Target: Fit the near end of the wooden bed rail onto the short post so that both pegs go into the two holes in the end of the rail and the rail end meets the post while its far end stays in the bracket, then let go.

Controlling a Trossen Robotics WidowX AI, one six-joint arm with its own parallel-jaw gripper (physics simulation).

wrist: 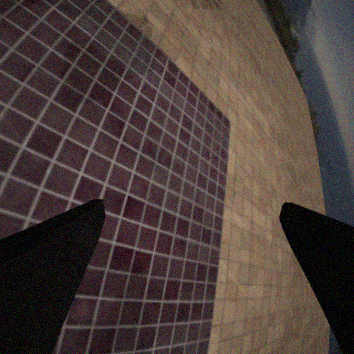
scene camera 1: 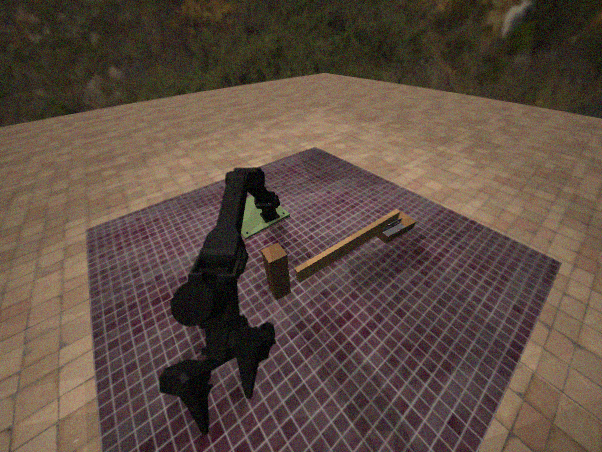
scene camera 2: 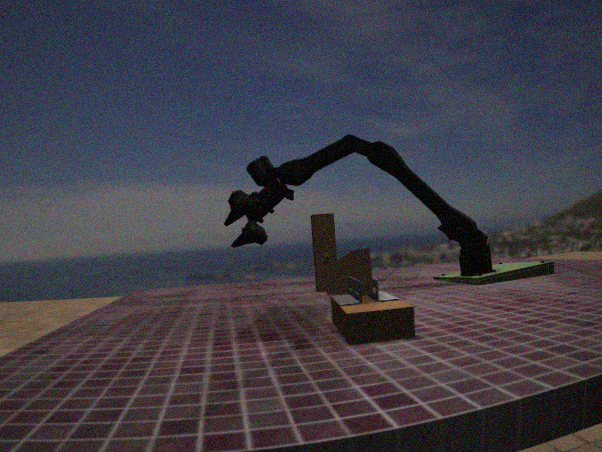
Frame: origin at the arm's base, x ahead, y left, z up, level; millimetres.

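Where they show: gripper, fingertip midpoint: (wrist: pixel 194 209) (scene camera 1: pixel 229 414) (scene camera 2: pixel 228 235); arm's base, link origin: (scene camera 1: pixel 269 215) (scene camera 2: pixel 478 273).
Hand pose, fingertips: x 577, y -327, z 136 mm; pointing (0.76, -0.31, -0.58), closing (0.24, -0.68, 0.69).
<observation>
Things, the pixels of their top centre, and the offset from my fingertips. "*": a spot on its surface instead. Level surfaces: height alone.
- bracket, surface spot: (scene camera 1: pixel 395 230) * dx -217, dy +677, dz -114 mm
- wooden block, top centre: (scene camera 2: pixel 367 301) (scene camera 1: pixel 394 223) dx -247, dy +708, dz -116 mm
- short upright post, surface spot: (scene camera 2: pixel 324 250) * dx -243, dy +228, dz -56 mm
- purple tiled mat, surface height: dz -152 mm
The wooden bed rail (scene camera 1: pixel 345 244) (scene camera 2: pixel 356 265) slants across the mat in scene camera 1. Its far end sits at the bracket (scene camera 1: pixel 395 230) on a wooden block (scene camera 1: pixel 409 221) (scene camera 2: pixel 375 322). Its near end stands a small gap away from the short upright post (scene camera 1: pixel 278 272) (scene camera 2: pixel 324 250), at the post's side facing the bracket. The pegs and the holes cannot be made out. My gripper (scene camera 1: pixel 227 414) (scene camera 2: pixel 230 234) (wrist: pixel 194 209) is open and empty, above the mat and well away from rail and post. Neither the rail nor the post shows in the wrist view.
The arm rises from a green base plate (scene camera 1: pixel 255 224) (scene camera 2: pixel 520 271) and reaches past the post on its side away from the bracket. The purple tiled mat (scene camera 1: pixel 400 300) (scene camera 2: pixel 200 375) (wrist: pixel 125 165) lies under everything, with its edge and tan paving (wrist: pixel 260 175) beyond.
</observation>
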